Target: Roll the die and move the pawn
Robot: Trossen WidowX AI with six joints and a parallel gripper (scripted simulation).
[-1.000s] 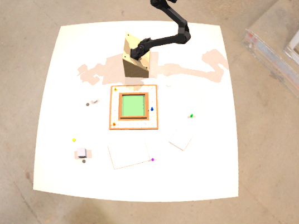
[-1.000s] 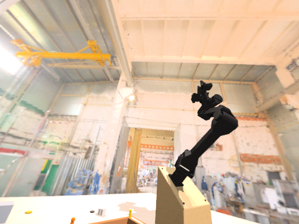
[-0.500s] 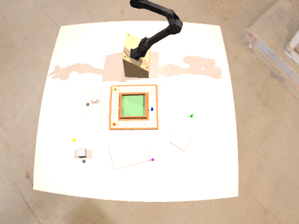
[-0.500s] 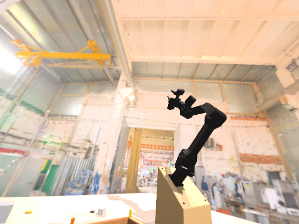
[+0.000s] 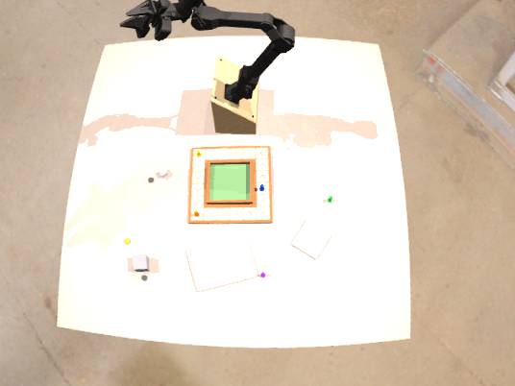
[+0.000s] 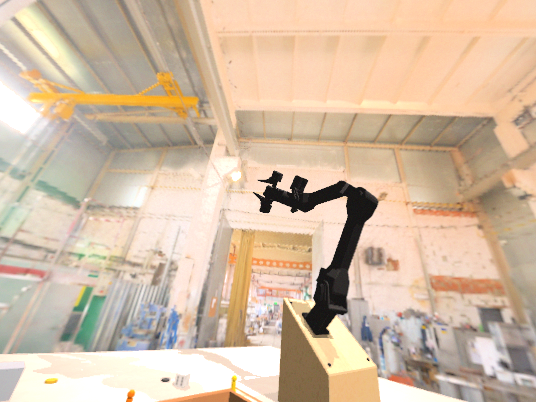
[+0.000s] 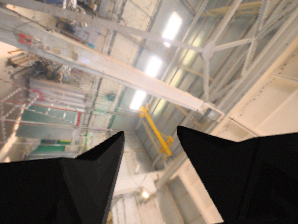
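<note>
My gripper tip is 670 mm above the white die, 160 mm short of it and 20 mm to the right of it. The rest, counted from my gripper tip: orange pawn 650 mm below, 320 mm ahead, 160 mm to the left; yellow pawn 650 mm below, 150 mm to the left, 90 mm ahead; green tray 670 mm below, 270 mm to the left, 200 mm ahead.
</note>
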